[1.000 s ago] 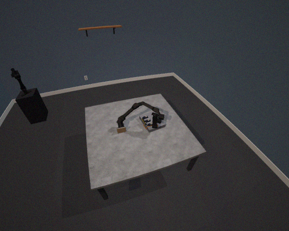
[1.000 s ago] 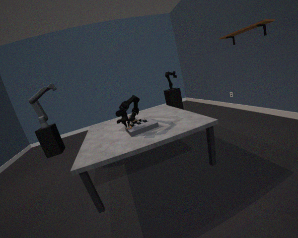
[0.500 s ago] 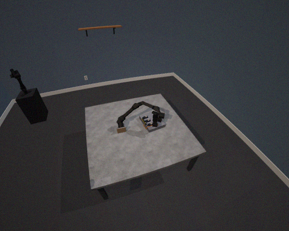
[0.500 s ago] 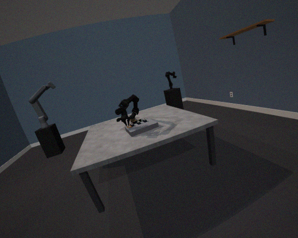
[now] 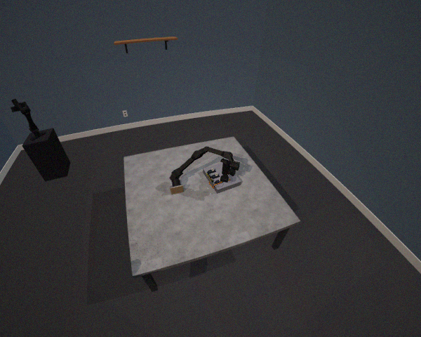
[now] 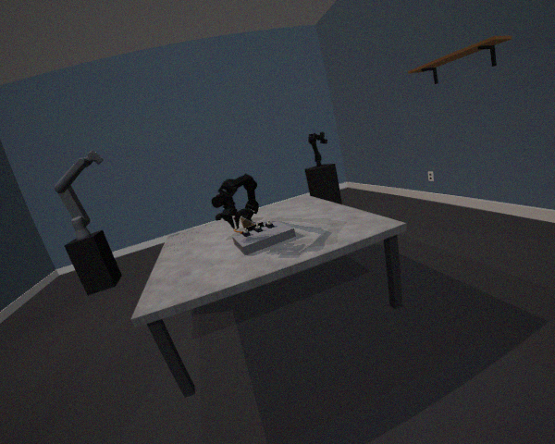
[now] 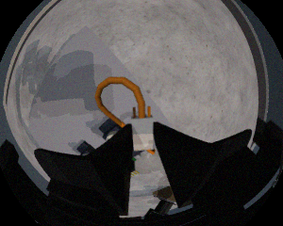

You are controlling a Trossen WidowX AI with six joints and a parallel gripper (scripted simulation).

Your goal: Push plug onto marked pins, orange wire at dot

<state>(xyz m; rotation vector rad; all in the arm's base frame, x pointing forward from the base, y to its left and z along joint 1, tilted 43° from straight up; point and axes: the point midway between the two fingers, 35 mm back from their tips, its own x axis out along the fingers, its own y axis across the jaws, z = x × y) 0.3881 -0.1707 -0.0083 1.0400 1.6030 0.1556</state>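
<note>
Right now the green strip is 80 mm behind my gripper tip, 120 mm to the left of it and 60 mm below it. Round my gripper tip: grey printed holder (70 mm ahead, 130 mm to the left, 80 mm below).
</note>
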